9 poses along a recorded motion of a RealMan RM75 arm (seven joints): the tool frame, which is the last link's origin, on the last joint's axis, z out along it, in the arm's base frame.
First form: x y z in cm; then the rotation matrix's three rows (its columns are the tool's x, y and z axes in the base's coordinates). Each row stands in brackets.
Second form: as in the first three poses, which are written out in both.
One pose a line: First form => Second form
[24.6 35.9 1.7], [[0.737 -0.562 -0.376], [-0.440 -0.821 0.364], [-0.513 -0.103 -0.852]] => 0.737 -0.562 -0.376 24.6; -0.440 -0.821 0.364 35.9; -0.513 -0.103 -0.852 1.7; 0 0 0 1
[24.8 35.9 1.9], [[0.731 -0.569 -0.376], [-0.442 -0.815 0.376], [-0.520 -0.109 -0.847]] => 0.731 -0.569 -0.376 24.8; -0.442 -0.815 0.376 35.9; -0.520 -0.109 -0.847 1.9; 0 0 0 1
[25.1 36.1 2.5], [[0.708 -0.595 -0.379], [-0.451 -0.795 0.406], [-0.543 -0.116 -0.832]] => 0.708 -0.595 -0.379 25.1; -0.451 -0.795 0.406 36.1; -0.543 -0.116 -0.832 2.5; 0 0 0 1
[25.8 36.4 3.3], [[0.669 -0.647 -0.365], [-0.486 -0.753 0.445], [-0.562 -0.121 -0.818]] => 0.669 -0.647 -0.365 25.8; -0.486 -0.753 0.445 36.4; -0.562 -0.121 -0.818 3.3; 0 0 0 1
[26.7 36.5 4.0], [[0.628 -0.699 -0.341], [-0.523 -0.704 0.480], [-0.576 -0.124 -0.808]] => 0.628 -0.699 -0.341 26.7; -0.523 -0.704 0.480 36.5; -0.576 -0.124 -0.808 4.0; 0 0 0 1
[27.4 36.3 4.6], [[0.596 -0.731 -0.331], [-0.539 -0.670 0.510], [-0.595 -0.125 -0.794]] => 0.596 -0.731 -0.331 27.4; -0.539 -0.670 0.510 36.3; -0.595 -0.125 -0.794 4.6; 0 0 0 1
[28.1 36.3 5.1], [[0.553 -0.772 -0.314], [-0.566 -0.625 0.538], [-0.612 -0.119 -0.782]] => 0.553 -0.772 -0.314 28.1; -0.566 -0.625 0.538 36.3; -0.612 -0.119 -0.782 5.1; 0 0 0 1
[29.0 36.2 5.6], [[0.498 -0.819 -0.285], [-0.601 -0.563 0.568], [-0.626 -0.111 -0.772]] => 0.498 -0.819 -0.285 29.0; -0.601 -0.563 0.568 36.2; -0.626 -0.111 -0.772 5.6; 0 0 0 1
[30.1 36.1 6.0], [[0.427 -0.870 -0.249], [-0.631 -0.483 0.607], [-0.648 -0.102 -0.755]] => 0.427 -0.870 -0.249 30.1; -0.631 -0.483 0.607 36.1; -0.648 -0.102 -0.755 6.0; 0 0 0 1
